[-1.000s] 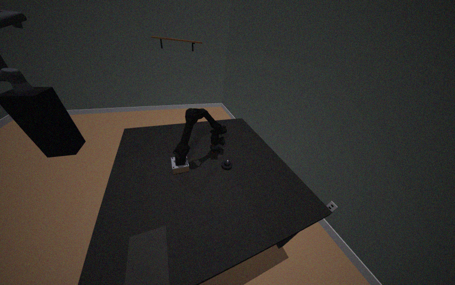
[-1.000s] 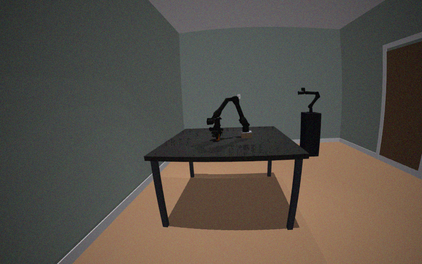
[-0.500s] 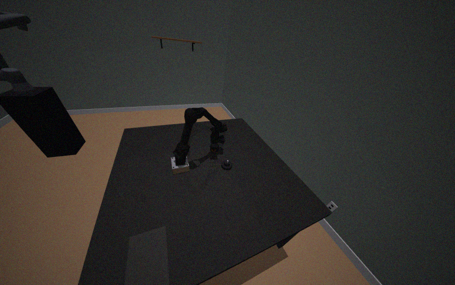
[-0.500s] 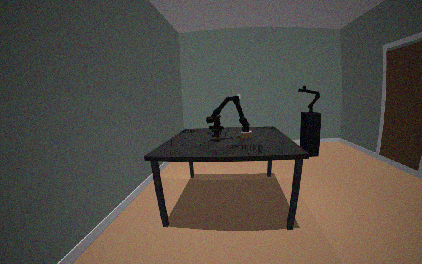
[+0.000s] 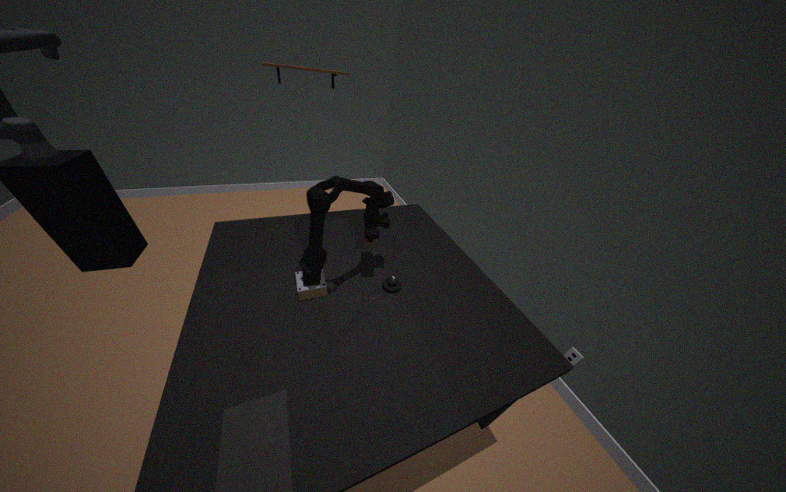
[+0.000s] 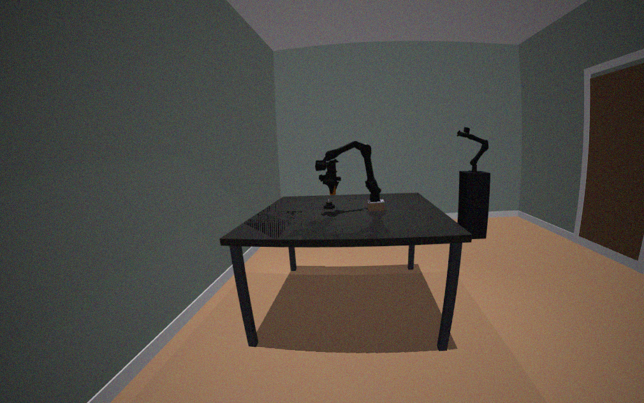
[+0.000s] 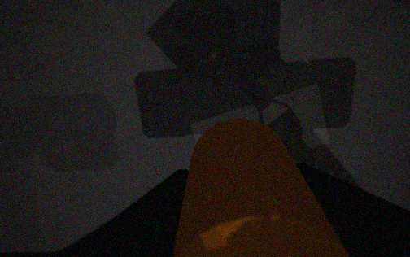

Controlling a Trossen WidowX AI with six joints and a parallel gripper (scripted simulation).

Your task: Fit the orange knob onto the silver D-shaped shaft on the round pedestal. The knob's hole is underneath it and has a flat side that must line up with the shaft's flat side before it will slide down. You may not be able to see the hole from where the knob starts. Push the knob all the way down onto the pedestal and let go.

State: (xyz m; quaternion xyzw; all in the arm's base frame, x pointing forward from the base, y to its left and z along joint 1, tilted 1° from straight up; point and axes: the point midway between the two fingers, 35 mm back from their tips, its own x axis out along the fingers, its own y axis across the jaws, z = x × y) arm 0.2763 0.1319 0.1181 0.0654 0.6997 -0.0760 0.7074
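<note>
Now: the orange knob 3 cm above my gripper tip. From my gripper tip the other things lie so: dark round pedestal 6 cm ahead, 19 cm to the right, 11 cm below.
</note>
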